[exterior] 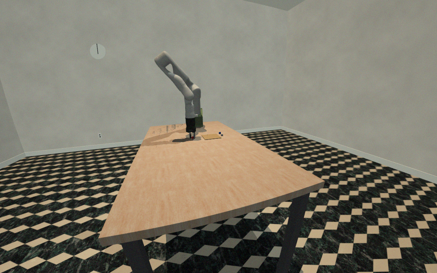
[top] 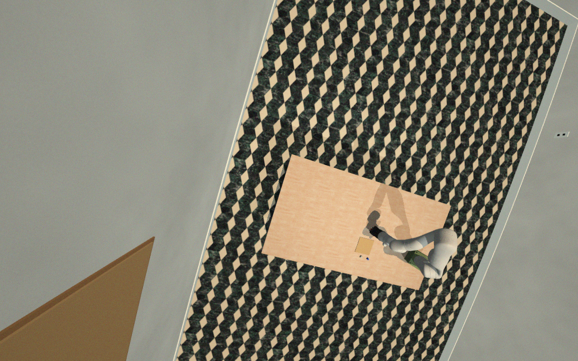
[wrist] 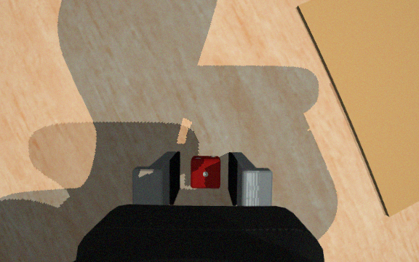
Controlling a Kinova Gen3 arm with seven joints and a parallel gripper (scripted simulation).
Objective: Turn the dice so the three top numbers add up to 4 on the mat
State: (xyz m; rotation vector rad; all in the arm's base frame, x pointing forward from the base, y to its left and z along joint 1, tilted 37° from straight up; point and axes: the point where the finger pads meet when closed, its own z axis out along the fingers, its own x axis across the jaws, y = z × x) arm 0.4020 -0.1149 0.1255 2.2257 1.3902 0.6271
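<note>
The red die is 1 cm below my hand. The rest, counted from my hand: tan mat (16 cm to the left, 2 cm below, 1 cm ahead); then blue die (27 cm to the left, 5 cm behind, 1 cm below); then white die (26 cm to the left, 2 cm ahead, 1 cm below).
</note>
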